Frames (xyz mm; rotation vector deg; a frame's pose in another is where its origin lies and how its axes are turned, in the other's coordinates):
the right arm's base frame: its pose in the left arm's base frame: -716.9 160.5 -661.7 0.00 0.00 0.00
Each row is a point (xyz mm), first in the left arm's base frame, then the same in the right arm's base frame.
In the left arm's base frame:
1: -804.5 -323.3 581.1
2: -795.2 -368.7 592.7
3: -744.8 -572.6 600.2
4: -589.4 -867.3 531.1
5: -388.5 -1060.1 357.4
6: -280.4 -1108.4 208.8
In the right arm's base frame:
1: -87.6 -483.8 1242.8
2: -78.3 -529.2 1254.4
3: -27.9 -733.1 1261.9
4: 127.5 -1027.8 1192.8
5: 328.4 -1220.6 1019.1
6: 436.5 -1268.9 870.5

